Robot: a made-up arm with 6 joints.
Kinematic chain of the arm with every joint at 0, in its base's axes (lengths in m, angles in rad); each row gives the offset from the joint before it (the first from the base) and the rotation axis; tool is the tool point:
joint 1: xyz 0 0 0.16 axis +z
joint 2: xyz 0 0 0 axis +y
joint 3: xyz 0 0 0.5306 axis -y
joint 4: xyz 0 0 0 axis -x
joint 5: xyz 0.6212 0 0 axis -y
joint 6: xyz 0 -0.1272 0 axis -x
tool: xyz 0 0 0
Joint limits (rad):
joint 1: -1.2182..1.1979
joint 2: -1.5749..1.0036
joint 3: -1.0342..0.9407
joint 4: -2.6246..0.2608
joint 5: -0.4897..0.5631
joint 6: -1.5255..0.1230
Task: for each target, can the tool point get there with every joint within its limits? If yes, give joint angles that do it. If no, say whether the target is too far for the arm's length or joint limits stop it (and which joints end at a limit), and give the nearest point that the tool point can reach.
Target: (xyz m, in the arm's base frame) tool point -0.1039 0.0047 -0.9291
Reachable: no: joint limits stop it (at a limit: joint 1, joint 2) | nearest point 0.0470 0.2377 -0.1520 | short by 0.825 m
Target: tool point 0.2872 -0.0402 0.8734
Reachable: yes | joints -0.4503 -0.5803 0.0093 -2.3432 -0.1811 -1.1010
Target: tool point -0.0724 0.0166 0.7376
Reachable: yes | joints -0.6248 -1.3266 -0.3412 -1.3416 0.4751 -1.2831
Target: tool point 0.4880 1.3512 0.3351
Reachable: no: too far | nearest point 0.3632 1.0057 0.3433 | short by 0.367 m
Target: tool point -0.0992 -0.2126 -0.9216
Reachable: no: joint limits stop it (at a limit: joint 1, joint 2) | nearest point 0.0401 -0.3264 -0.1715 | short by 0.771 m
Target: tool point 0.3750 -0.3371 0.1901
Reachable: yes | joints -0.7205 0.1942 -0.4886 -1.5242 0.0878 -1.1764
